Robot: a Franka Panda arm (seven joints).
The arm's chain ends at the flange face. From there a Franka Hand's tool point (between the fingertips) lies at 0.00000 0.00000 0.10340 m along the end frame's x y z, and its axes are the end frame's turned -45 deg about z.
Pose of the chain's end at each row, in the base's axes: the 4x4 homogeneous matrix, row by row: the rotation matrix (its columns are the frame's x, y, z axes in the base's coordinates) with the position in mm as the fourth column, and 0 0 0 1 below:
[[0.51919, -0.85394, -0.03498, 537.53], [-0.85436, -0.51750, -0.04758, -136.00], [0.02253, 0.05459, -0.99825, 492.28], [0, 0, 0, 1]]
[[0.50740, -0.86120, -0.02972, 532.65], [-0.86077, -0.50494, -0.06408, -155.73], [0.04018, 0.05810, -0.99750, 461.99], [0, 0, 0, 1]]
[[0.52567, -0.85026, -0.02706, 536.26], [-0.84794, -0.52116, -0.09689, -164.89], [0.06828, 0.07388, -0.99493, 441.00], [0, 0, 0, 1]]
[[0.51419, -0.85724, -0.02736, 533.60], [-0.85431, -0.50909, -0.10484, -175.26], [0.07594, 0.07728, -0.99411, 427.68], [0, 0, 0, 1]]
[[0.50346, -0.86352, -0.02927, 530.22], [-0.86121, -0.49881, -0.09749, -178.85], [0.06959, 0.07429, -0.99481, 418.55], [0, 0, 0, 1]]
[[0.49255, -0.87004, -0.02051, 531.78], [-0.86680, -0.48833, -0.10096, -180.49], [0.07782, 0.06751, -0.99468, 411.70], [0, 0, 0, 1]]
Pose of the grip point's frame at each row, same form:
[[0.97095, -0.23670, -0.03498, 533.91], [-0.23820, -0.97005, -0.04758, -140.92], [-0.02267, 0.05453, -0.99825, 389.06], [0, 0, 0, 1]]
[[0.96775, -0.25017, -0.02972, 529.58], [-0.25161, -0.96570, -0.06408, -162.36], [-0.01267, 0.06949, -0.99750, 358.85], [0, 0, 0, 1]]
[[0.97293, -0.22952, -0.02706, 533.46], [-0.23107, -0.96810, -0.09689, -174.91], [-0.00396, 0.10052, -0.99493, 338.12], [0, 0, 0, 1]]
[[0.96975, -0.24257, -0.02736, 530.77], [-0.24411, -0.96407, -0.10484, -186.10], [-0.00095, 0.10834, -0.99411, 324.89], [0, 0, 0, 1]]
[[0.96660, -0.25460, -0.02927, 527.19], [-0.25626, -0.96168, -0.09749, -188.93], [-0.00332, 0.10174, -0.99481, 315.69], [0, 0, 0, 1]]
[[0.96350, -0.26693, -0.02051, 529.66], [-0.26762, -0.95822, -0.10096, -190.93], [0.00729, 0.10276, -0.99468, 308.85], [0, 0, 0, 1]]

